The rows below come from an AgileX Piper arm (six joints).
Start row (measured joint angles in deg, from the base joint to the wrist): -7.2 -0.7 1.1 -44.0 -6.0 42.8
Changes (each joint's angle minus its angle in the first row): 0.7 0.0 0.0 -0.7 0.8 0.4; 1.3 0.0 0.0 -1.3 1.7 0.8; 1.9 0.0 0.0 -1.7 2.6 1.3; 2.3 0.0 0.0 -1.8 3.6 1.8; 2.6 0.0 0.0 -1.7 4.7 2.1; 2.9 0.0 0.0 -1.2 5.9 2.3; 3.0 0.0 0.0 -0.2 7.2 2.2; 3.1 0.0 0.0 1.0 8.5 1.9; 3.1 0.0 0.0 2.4 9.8 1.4; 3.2 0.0 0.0 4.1 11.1 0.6; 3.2 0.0 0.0 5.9 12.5 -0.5; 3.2 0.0 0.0 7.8 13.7 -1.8; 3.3 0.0 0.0 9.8 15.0 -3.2; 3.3 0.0 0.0 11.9 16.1 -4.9; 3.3 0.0 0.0 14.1 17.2 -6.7; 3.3 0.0 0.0 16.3 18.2 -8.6; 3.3 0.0 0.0 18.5 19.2 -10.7; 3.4 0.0 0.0 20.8 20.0 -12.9
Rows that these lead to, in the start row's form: -6.5 -0.7 1.1 -44.7 -5.2 43.2; -5.9 -0.7 1.1 -45.3 -4.3 43.6; -5.3 -0.7 1.1 -45.7 -3.4 44.1; -4.9 -0.7 1.1 -45.8 -2.4 44.6; -4.6 -0.7 1.1 -45.7 -1.3 44.9; -4.3 -0.7 1.1 -45.2 -0.1 45.1; -4.2 -0.7 1.1 -44.2 1.2 45.0; -4.1 -0.7 1.1 -43.0 2.5 44.7; -4.1 -0.7 1.1 -41.6 3.8 44.2; -4.0 -0.7 1.1 -39.9 5.1 43.4; -4.0 -0.7 1.1 -38.1 6.5 42.3; -4.0 -0.7 1.1 -36.2 7.7 41.0; -3.9 -0.7 1.1 -34.2 9.0 39.6; -3.9 -0.7 1.1 -32.1 10.1 37.9; -3.9 -0.7 1.1 -29.9 11.2 36.1; -3.9 -0.7 1.1 -27.7 12.2 34.2; -3.9 -0.7 1.1 -25.5 13.2 32.1; -3.8 -0.7 1.1 -23.2 14.0 29.9
